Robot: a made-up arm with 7 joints. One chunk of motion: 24 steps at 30 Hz.
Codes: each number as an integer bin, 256 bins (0 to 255) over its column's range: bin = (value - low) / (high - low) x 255, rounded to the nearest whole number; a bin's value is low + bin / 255 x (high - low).
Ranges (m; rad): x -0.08..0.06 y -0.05..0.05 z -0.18..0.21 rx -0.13..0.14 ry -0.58..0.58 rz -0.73..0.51
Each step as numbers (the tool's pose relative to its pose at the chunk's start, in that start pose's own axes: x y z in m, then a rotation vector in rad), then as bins.
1 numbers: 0.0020 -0.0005 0.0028 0.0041 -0.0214 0.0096
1 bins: 149 126 120 127 123 152
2 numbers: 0.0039 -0.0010 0.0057 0.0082 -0.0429 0.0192
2 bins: 153 125 121 131 118 154
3 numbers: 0.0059 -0.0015 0.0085 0.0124 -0.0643 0.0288
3 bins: 156 124 123 134 113 156
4 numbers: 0.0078 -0.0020 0.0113 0.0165 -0.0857 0.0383
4 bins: 160 122 125 138 109 158
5 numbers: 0.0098 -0.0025 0.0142 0.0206 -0.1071 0.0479
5 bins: 164 121 127 142 104 160
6 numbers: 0.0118 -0.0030 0.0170 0.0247 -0.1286 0.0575
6 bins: 167 120 129 146 99 162
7 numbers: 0.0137 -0.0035 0.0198 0.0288 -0.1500 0.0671
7 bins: 171 119 131 150 95 164
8 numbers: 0.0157 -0.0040 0.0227 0.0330 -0.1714 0.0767
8 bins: 174 117 133 154 90 166
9 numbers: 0.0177 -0.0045 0.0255 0.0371 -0.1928 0.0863
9 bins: 178 116 134 158 85 168
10 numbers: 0.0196 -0.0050 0.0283 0.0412 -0.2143 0.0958
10 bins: 181 115 136 162 80 170
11 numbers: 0.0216 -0.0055 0.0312 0.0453 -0.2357 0.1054
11 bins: 185 113 138 166 76 172
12 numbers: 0.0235 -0.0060 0.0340 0.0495 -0.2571 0.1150
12 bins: 189 112 140 170 71 174
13 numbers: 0.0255 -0.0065 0.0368 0.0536 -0.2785 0.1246
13 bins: 192 111 142 173 66 176
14 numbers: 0.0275 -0.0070 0.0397 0.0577 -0.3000 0.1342
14 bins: 196 110 144 177 62 178
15 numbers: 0.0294 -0.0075 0.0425 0.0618 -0.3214 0.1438
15 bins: 199 108 145 181 57 180
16 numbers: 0.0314 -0.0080 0.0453 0.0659 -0.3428 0.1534
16 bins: 203 107 147 185 52 182
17 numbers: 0.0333 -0.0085 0.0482 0.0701 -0.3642 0.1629
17 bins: 206 106 149 189 47 184
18 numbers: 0.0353 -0.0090 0.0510 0.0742 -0.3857 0.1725
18 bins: 210 105 151 193 43 186
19 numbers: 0.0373 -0.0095 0.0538 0.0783 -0.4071 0.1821
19 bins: 214 103 153 197 38 188
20 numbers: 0.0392 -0.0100 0.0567 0.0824 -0.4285 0.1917
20 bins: 217 102 155 201 33 190
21 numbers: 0.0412 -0.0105 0.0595 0.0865 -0.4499 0.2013
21 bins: 221 101 157 204 29 192
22 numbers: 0.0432 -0.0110 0.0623 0.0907 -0.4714 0.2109
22 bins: 224 99 158 208 24 193
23 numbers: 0.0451 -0.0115 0.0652 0.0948 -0.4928 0.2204
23 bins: 228 98 160 212 19 195
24 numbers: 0.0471 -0.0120 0.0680 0.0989 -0.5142 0.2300
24 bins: 232 97 162 216 14 197
